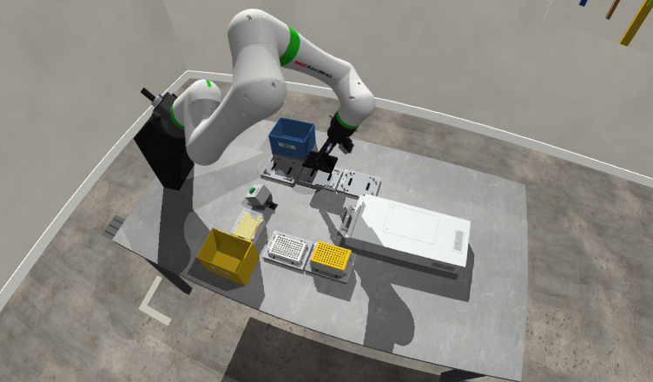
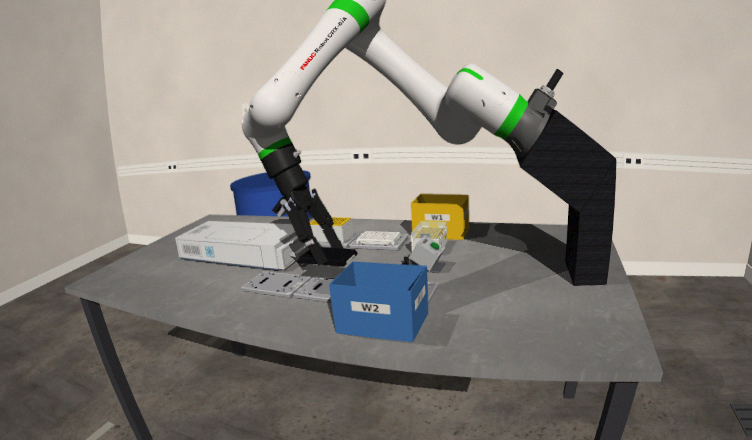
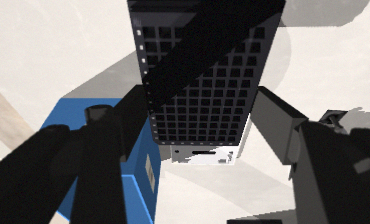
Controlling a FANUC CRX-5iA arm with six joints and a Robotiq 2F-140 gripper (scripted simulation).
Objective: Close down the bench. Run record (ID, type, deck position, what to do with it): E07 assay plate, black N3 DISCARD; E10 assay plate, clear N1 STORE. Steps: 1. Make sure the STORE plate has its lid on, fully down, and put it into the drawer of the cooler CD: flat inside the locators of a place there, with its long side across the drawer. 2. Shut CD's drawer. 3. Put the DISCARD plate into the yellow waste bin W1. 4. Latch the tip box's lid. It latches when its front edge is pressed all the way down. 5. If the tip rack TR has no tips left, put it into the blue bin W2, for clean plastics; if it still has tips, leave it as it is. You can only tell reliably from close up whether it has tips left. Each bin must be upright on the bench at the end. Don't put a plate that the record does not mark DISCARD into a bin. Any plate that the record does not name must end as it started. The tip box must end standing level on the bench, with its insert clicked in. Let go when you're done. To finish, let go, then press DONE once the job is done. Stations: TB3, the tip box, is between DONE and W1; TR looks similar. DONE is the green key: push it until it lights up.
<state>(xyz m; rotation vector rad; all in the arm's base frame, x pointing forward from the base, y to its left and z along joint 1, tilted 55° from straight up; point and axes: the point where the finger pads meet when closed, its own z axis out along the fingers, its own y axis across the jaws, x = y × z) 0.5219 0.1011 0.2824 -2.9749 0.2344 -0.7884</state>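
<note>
Right now my hand is 25 cm past the clear tip box lid, 31 cm to the left of it and 7 cm above it. Also, from my hand: green DONE key: 27 cm behind, 15 cm to the right, 6 cm below; then black assay plate: 2 cm below; then blue bin W2: 15 cm behind, 17 cm to the left, 9 cm below.
</note>
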